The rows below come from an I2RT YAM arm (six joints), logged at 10 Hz.
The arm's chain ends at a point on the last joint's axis. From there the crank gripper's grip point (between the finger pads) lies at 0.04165 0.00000 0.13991 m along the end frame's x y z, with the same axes.
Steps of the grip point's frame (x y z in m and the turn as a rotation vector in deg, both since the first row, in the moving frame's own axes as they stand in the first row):
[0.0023, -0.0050, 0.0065, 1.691, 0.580, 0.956]
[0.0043, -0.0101, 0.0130, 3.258, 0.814, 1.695]
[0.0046, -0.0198, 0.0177, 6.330, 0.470, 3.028]
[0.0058, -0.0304, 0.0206, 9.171, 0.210, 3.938]
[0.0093, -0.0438, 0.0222, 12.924, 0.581, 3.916]
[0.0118, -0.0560, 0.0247, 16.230, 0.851, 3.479]
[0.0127, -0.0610, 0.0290, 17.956, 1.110, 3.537]
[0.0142, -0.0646, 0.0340, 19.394, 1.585, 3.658]
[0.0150, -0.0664, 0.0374, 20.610, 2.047, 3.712]
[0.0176, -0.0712, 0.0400, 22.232, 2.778, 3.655]
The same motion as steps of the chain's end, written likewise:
[0.0009, -0.0016, 0.0070, 1.691, 0.580, 0.956]
[0.0022, -0.0034, 0.0138, 3.258, 0.814, 1.695]
[0.0031, -0.0066, 0.0188, 6.330, 0.470, 3.028]
[0.0046, -0.0110, 0.0223, 9.171, 0.210, 3.938]
[0.0069, -0.0154, 0.0258, 12.924, 0.581, 3.916]
[0.0086, -0.0196, 0.0305, 16.230, 0.851, 3.479]
[0.0088, -0.0206, 0.0362, 17.956, 1.110, 3.537]
[0.0090, -0.0211, 0.0427, 19.394, 1.585, 3.658]
[0.0086, -0.0203, 0.0474, 20.610, 2.047, 3.712]
[0.0094, -0.0215, 0.0520, 22.232, 2.778, 3.655]

